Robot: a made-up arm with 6 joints. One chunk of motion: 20 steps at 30 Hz.
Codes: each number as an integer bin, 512 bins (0 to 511) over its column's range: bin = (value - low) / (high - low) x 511, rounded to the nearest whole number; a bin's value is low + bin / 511 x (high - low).
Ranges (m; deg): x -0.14..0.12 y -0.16..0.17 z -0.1..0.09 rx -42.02..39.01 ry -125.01..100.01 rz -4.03..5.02
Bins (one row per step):
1: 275 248 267 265 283 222
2: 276 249 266 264 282 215
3: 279 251 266 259 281 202
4: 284 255 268 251 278 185
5: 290 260 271 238 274 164
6: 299 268 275 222 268 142
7: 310 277 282 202 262 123
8: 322 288 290 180 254 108
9: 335 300 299 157 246 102
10: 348 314 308 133 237 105
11: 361 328 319 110 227 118
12: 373 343 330 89 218 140
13: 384 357 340 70 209 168
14: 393 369 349 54 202 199
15: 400 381 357 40 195 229
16: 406 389 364 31 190 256
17: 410 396 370 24 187 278
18: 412 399 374 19 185 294
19: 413 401 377 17 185 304
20: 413 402 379 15 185 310
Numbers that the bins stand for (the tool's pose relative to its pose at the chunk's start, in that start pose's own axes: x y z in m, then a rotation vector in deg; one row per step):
1: -0.0001 0.0002 -0.0007 0.00 -0.39 -0.10
2: 0.0004 0.0008 -0.0011 -0.16 -0.83 -0.22
3: 0.0020 0.0021 -0.0011 -0.95 -1.27 -0.45
4: 0.0045 0.0047 -0.0004 -2.22 -2.59 -0.75
5: 0.0076 0.0079 0.0008 -4.28 -4.35 -1.13
6: 0.0121 0.0131 0.0023 -6.82 -7.00 -1.52
7: 0.0177 0.0189 0.0049 -9.99 -9.64 -1.85
8: 0.0238 0.0260 0.0078 -13.48 -13.16 -2.12
9: 0.0305 0.0337 0.0112 -17.12 -16.68 -2.22
10: 0.0371 0.0428 0.0145 -20.93 -20.65 -2.17
11: 0.0437 0.0518 0.0186 -24.58 -25.05 -1.94
12: 0.0498 0.0615 0.0227 -27.91 -29.01 -1.55
13: 0.0554 0.0705 0.0264 -30.92 -32.98 -1.05
14: 0.0600 0.0783 0.0298 -33.46 -36.06 -0.51
15: 0.0635 0.0860 0.0327 -35.68 -39.14 0.03
16: 0.0666 0.0912 0.0353 -37.10 -41.34 0.50
17: 0.0686 0.0957 0.0376 -38.21 -42.66 0.89
18: 0.0696 0.0977 0.0391 -39.01 -43.54 1.18
19: 0.0701 0.0990 0.0402 -39.32 -43.54 1.35
20: 0.0701 0.0996 0.0409 -39.64 -43.54 1.46

